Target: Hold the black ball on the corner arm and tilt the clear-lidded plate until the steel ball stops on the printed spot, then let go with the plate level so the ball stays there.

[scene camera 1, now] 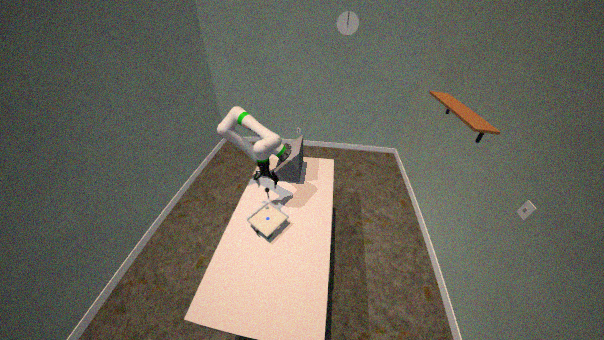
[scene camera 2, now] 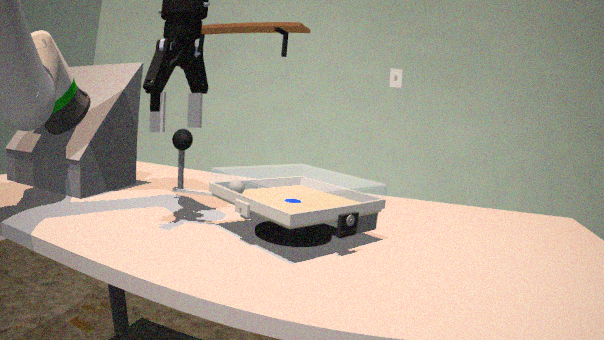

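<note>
The black ball [scene camera 1: 267,190] [scene camera 2: 182,139] tops a thin upright rod [scene camera 2: 181,170] on the arm at the plate's corner nearest the robot base. My gripper [scene camera 1: 266,181] [scene camera 2: 176,125] is open and empty, fingers pointing down, with its fingertips just above the black ball. The square plate [scene camera 1: 275,226] [scene camera 2: 320,217] has a pale rim and a tan floor under a clear lid [scene camera 2: 300,171]. The blue printed spot [scene camera 1: 267,218] [scene camera 2: 293,201] is near its middle. The steel ball [scene camera 2: 236,187] rests in the corner by the arm, away from the spot. Any slight plate tilt is hard to judge.
The plate sits above a round black base [scene camera 2: 292,235] on the table [scene camera 1: 280,280] [scene camera 2: 450,260]. A dark block with a knob [scene camera 2: 348,225] is at the plate's side. The grey wedge-shaped robot pedestal [scene camera 1: 295,167] [scene camera 2: 112,130] stands behind the black ball. A wooden shelf [scene camera 1: 465,112] [scene camera 2: 255,28] is on the wall.
</note>
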